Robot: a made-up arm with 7 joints. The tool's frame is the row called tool. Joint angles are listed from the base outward.
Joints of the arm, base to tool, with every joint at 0 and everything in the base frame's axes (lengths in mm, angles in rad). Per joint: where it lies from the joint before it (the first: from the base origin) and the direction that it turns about. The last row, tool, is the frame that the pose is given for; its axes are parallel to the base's.
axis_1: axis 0 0.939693 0.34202 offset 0 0 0
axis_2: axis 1 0 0 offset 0 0 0
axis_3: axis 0 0 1 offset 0 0 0
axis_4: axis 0 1 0 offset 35.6 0 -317.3
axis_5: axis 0 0 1 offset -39.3 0 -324.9
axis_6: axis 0 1 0 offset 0 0 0
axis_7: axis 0 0 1 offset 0 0 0
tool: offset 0 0 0
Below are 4 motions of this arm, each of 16 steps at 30 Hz.
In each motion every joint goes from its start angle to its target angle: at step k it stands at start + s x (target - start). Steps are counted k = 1, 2, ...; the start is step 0. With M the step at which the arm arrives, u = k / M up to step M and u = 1 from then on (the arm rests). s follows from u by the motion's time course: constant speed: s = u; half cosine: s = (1 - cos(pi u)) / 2; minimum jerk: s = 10 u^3 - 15 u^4 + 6 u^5.
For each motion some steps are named. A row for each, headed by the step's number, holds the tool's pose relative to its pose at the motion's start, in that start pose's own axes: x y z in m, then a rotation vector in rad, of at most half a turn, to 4 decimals.
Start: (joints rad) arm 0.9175 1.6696 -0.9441 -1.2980 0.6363 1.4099 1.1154
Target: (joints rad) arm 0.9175 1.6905 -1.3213 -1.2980 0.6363 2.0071 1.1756
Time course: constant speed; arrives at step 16
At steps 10, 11, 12, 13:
10: -0.0594 -0.0063 -0.0484 0.4983 0.1499 -0.1376
11: -0.0655 -0.0059 -0.0532 0.5498 0.1605 -0.1504
12: -0.0716 -0.0054 -0.0580 0.6015 0.1703 -0.1630
13: -0.0777 -0.0046 -0.0628 0.6534 0.1793 -0.1754

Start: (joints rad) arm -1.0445 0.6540 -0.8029 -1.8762 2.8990 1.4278 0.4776
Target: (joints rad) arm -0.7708 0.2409 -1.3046 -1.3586 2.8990 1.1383 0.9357
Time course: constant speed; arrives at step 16
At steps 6, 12, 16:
6: 0.0619 0.1196 -0.0008 -0.2523 -0.0750 0.4068
12: 0.1038 0.2405 -0.0380 -0.4365 -0.1152 0.8308
16: 0.1200 0.3141 -0.0785 -0.5184 -0.1327 1.1117

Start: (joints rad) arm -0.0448 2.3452 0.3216 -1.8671 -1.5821 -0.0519 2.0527
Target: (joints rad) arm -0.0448 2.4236 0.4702 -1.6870 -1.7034 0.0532 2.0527
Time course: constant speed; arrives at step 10
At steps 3, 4, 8, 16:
3: -0.0033 0.0266 0.0012 0.0826 0.0128 -0.0678
4: -0.0041 0.0355 0.0019 0.1100 0.0168 -0.0903
8: -0.0058 0.0711 0.0059 0.2185 0.0307 -0.1790
16: -0.0057 0.0888 0.0086 0.2723 0.0368 -0.2227

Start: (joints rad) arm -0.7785 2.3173 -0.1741 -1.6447 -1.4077 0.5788 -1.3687
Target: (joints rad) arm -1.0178 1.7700 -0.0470 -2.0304 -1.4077 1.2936 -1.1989
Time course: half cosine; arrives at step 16
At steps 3, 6, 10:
3: -0.0086 0.0077 0.0022 -0.0848 0.0242 0.0720
6: -0.0347 0.0236 0.0057 -0.3187 0.0857 0.2621
10: -0.0857 0.0349 0.0071 -0.7416 0.1819 0.5786

